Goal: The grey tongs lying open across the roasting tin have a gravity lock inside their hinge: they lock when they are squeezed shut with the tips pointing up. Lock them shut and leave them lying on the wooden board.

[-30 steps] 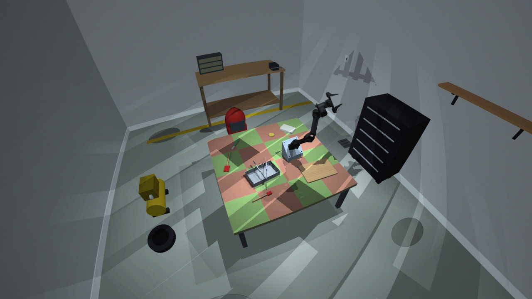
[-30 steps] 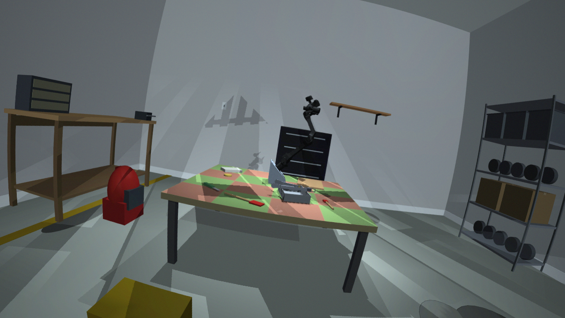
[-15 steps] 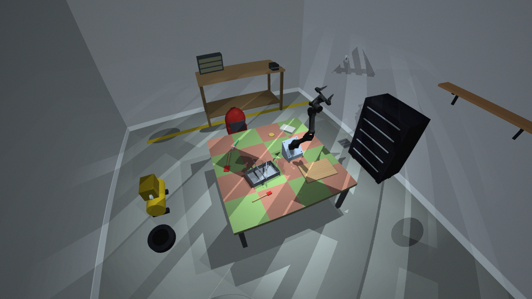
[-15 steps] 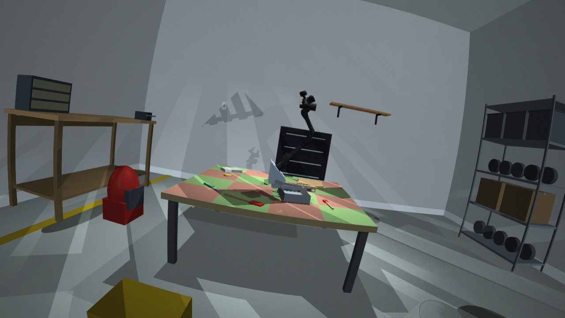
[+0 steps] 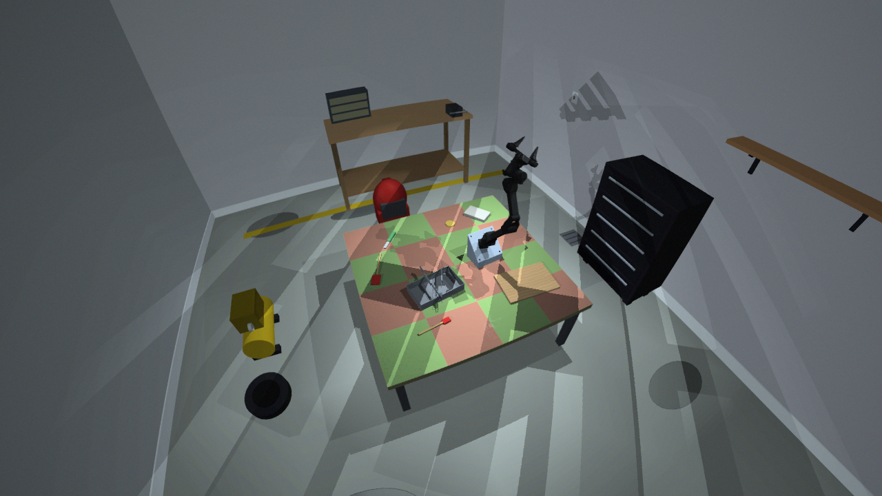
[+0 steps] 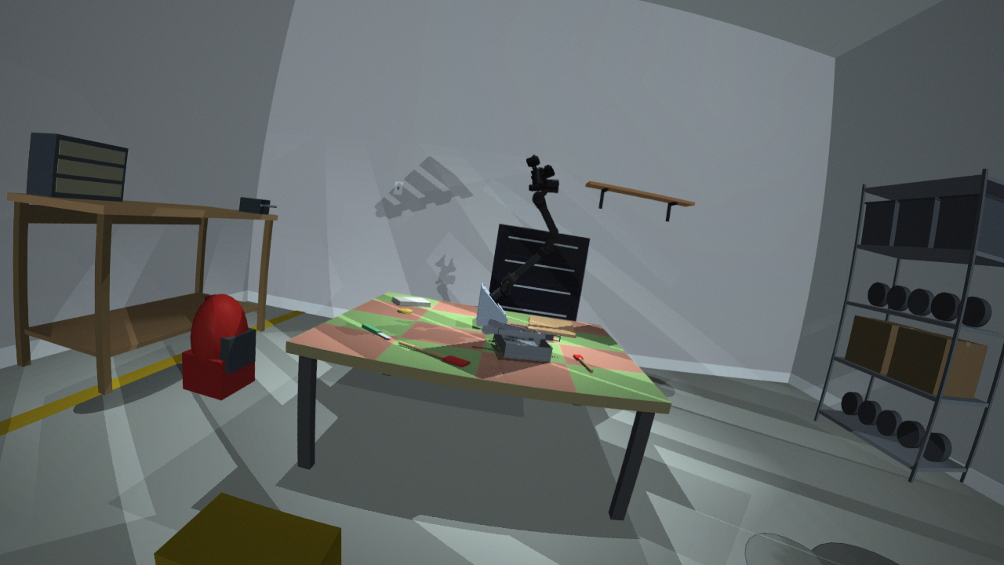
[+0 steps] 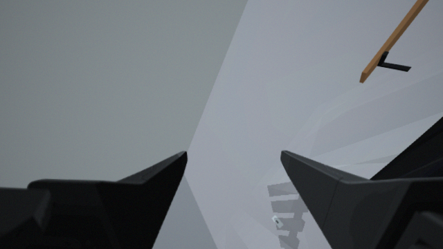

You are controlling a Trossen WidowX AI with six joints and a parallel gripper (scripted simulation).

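Right now my gripper tip is 830 mm above the grey roasting tin, 570 mm short of it and 70 mm to the right of it. The rest, counted from my gripper tip: yellow disc: 850 mm below, 510 mm to the right, 260 mm ahead; white block: 840 mm below, 560 mm to the right, 20 mm ahead; wooden board: 850 mm below, 210 mm to the left.
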